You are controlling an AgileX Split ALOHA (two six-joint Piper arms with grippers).
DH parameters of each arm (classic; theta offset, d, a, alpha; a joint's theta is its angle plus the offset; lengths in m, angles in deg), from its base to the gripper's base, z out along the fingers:
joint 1: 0 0.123 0 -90
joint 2: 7.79 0 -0.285 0
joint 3: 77.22 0 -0.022 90
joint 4: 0 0.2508 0 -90
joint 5: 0 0 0.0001 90
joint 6: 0 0.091 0 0
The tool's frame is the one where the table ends.
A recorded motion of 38 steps. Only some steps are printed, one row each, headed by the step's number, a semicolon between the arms.
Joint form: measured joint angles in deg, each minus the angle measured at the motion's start. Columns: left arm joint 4, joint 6, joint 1, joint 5, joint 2, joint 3; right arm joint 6, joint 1, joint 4, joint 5, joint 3, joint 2.
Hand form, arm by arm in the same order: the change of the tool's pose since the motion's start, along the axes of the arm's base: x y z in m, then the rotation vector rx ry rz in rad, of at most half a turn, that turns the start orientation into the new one. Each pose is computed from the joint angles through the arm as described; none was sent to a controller.
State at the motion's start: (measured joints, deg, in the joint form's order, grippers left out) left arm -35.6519 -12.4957 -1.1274 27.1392 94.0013 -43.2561; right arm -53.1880 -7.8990 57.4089 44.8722 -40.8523 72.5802
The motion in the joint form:
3: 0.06 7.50 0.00 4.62 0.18 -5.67; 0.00 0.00 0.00 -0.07 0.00 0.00
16: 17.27 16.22 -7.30 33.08 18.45 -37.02; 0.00 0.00 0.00 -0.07 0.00 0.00
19: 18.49 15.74 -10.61 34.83 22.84 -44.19; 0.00 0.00 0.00 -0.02 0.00 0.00
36: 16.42 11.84 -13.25 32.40 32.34 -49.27; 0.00 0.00 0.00 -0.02 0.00 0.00
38: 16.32 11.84 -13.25 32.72 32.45 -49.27; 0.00 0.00 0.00 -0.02 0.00 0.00
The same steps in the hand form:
3: 0.0172 -0.0040 0.0206 0.0151 -0.0680 -0.1511; 0.0001 -0.0001 0.0000 -0.0005 -0.0006 -0.0009
16: 0.0941 -0.0509 0.0308 0.1486 0.1013 -0.7739; 0.0001 -0.0001 0.0000 -0.0005 -0.0006 -0.0009
19: 0.1125 -0.0762 0.0302 0.1709 0.0826 -0.8391; 0.0000 0.0000 0.0000 -0.0002 -0.0002 -0.0003
36: 0.1327 -0.1029 -0.0173 0.1265 0.1359 -0.7976; 0.0000 0.0000 0.0000 -0.0002 -0.0002 -0.0003
38: 0.1322 -0.1030 -0.0181 0.1231 0.1427 -0.7990; 0.0000 0.0000 0.0000 -0.0002 -0.0002 -0.0003

